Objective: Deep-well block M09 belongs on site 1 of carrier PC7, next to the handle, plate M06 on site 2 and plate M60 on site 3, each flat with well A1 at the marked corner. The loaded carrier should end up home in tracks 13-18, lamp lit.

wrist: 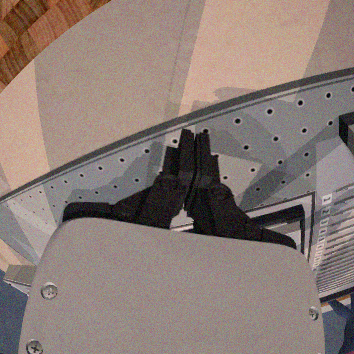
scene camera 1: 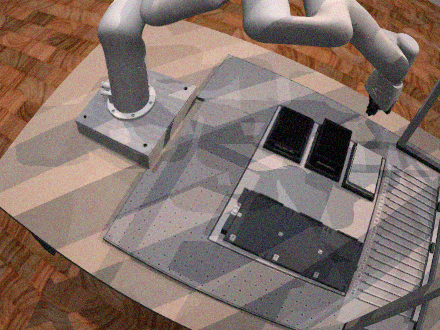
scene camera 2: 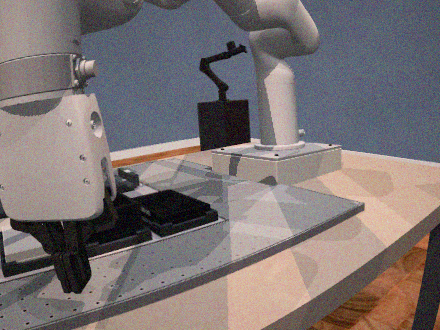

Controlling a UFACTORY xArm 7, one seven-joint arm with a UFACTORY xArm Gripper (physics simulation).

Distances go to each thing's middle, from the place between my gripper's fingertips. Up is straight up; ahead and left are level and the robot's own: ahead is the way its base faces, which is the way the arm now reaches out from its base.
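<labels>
With the pale lidded plate (scene camera 1: 363, 173) as the reference, my gripper is 1 cm above it, 1 cm past it and 20 cm to the left of it. Going by their middles, the plate is the nearest to my gripper of the things named here. Then there is the dark carrier (scene camera 1: 258, 224), which sits 1 cm below my gripper, 15 cm behind it and 43 cm to the right of it.
</labels>
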